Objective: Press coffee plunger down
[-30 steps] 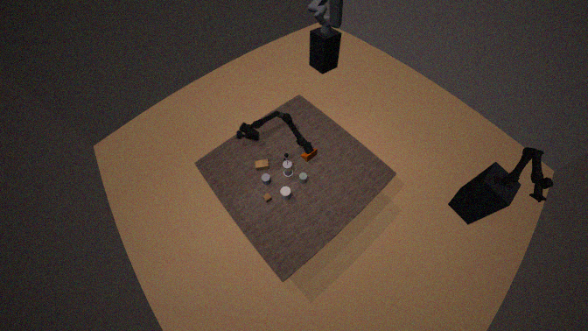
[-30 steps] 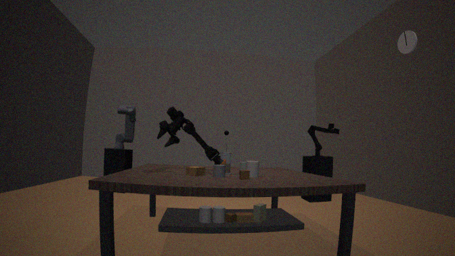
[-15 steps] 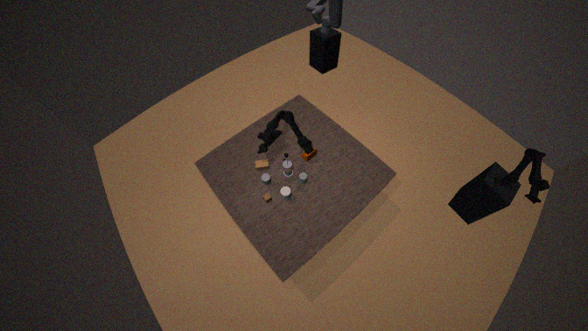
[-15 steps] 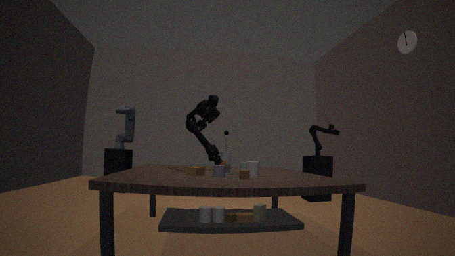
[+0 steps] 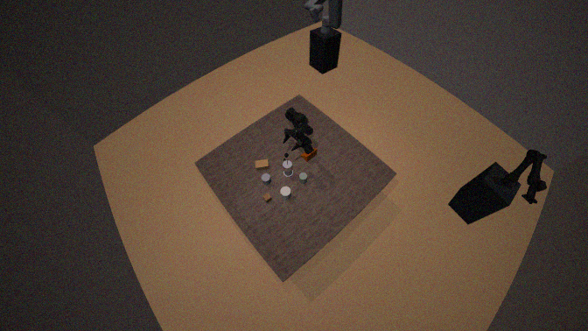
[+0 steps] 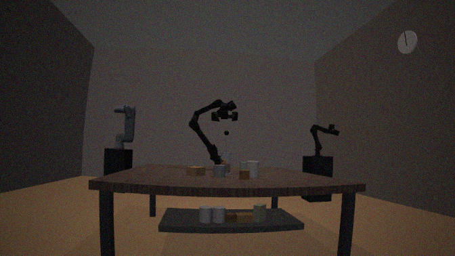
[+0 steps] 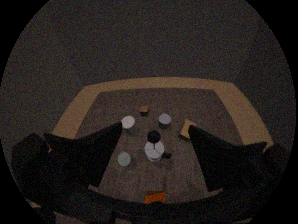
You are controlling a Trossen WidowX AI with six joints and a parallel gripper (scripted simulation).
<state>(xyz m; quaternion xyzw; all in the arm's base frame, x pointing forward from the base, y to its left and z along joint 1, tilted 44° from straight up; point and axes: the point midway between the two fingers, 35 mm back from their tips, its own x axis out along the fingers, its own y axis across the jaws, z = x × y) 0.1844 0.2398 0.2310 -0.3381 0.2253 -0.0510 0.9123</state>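
The coffee press lies 220 mm below my gripper tip, 10 mm to the right of it and 10 mm ahead of it. From my gripper tip the other things lie so: grey cup: 320 mm below, 200 mm ahead, 40 mm to the right; then greenish cup: 320 mm below, 140 mm to the left, 40 mm behind.
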